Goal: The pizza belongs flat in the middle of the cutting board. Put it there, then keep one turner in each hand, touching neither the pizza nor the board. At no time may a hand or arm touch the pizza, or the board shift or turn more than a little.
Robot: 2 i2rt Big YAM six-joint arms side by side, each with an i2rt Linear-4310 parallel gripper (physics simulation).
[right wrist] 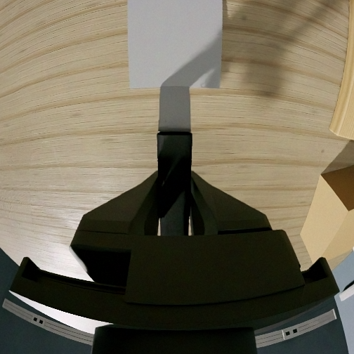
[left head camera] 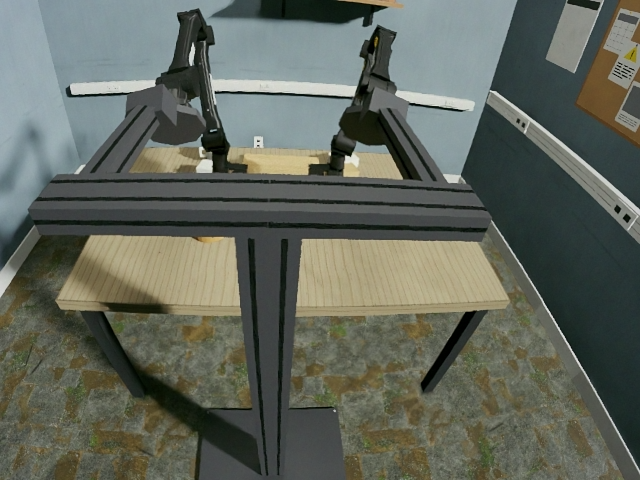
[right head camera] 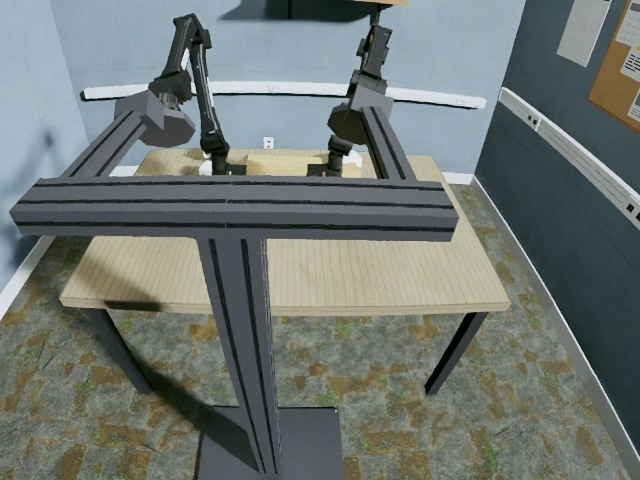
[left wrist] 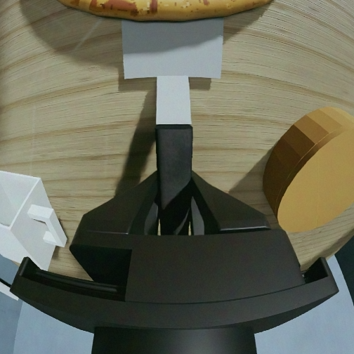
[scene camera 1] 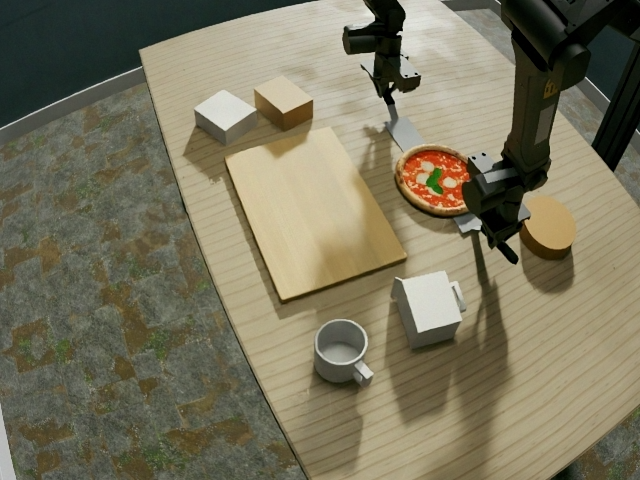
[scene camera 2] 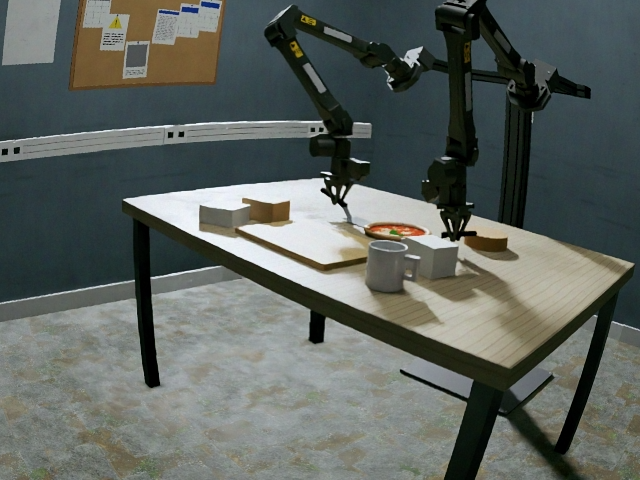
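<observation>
The pizza (scene camera 1: 431, 178) (scene camera 2: 395, 230) (left wrist: 165, 7) lies flat beside the cutting board (scene camera 1: 310, 206) (scene camera 2: 305, 242), on the side towards the arms' mounts; the board is bare. My left gripper (scene camera 1: 500, 229) (scene camera 2: 455, 227) (left wrist: 174, 177) is shut on the black handle of a turner; its grey blade (scene camera 1: 467, 223) (left wrist: 172, 50) runs under the pizza's near crust in the left wrist view. My right gripper (scene camera 1: 385, 87) (scene camera 2: 337, 192) (right wrist: 174, 177) is shut on the other turner's handle. That blade (scene camera 1: 405, 133) (right wrist: 175, 40) reaches the pizza's opposite edge; contact there is unclear. The left arm hides part of the pizza in scene camera 1.
A white pitcher (scene camera 1: 431, 304) (scene camera 2: 443, 258) (left wrist: 25, 215) and a grey mug (scene camera 1: 338, 353) (scene camera 2: 385, 268) stand near one board end. A white box (scene camera 1: 224, 116) (scene camera 2: 222, 214) and a tan box (scene camera 1: 284, 100) (scene camera 2: 273, 210) (right wrist: 327, 215) stand at the other. A round tan block (scene camera 1: 550, 224) (scene camera 2: 485, 240) (left wrist: 320, 180) is beside my left gripper.
</observation>
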